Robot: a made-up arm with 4 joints.
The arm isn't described. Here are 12 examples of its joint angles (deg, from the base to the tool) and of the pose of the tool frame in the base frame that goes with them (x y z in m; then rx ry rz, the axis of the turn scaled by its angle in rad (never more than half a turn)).
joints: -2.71 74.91 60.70 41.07
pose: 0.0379 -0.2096 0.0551 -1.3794 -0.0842 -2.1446
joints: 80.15 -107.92 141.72 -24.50
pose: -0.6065 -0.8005 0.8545 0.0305 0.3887 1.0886
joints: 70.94 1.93 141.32 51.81
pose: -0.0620 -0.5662 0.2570 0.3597 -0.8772 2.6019
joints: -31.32 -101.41 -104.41 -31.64
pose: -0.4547 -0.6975 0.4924 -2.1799 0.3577 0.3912
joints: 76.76 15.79 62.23 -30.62
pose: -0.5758 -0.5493 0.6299 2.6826 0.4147 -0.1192
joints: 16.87 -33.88 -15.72 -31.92
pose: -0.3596 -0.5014 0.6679 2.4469 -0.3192 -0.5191
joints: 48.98 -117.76 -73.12 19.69
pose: -0.3698 -0.2413 0.7652 1.3851 -1.7234 -0.8677
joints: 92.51 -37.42 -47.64 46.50
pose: -0.4299 -0.4611 0.8945 1.8145 0.1198 -0.9819
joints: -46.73 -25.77 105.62 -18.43
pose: 0.3835 -0.6548 0.4077 -0.1132 -1.3061 2.3704
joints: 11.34 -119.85 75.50 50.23
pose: -0.5406 -0.7792 0.3437 -0.8371 -0.5310 0.8243
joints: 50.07 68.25 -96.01 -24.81
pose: 0.0451 -0.1396 0.4292 0.2969 2.2429 -1.8273
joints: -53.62 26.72 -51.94 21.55
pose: -0.0293 -0.5859 0.5327 1.8490 0.4001 1.2483
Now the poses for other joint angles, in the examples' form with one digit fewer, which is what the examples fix.
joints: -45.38 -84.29 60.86 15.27
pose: 0.202 -0.689 0.229 -0.291 -1.945 1.305
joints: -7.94 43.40 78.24 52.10
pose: 0.301 -0.245 0.223 -0.573 0.628 -2.636
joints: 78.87 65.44 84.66 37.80
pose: -0.598 -0.131 0.338 -2.485 0.913 -1.215
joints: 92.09 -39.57 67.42 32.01
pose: -0.589 -0.719 0.554 1.467 0.111 0.991
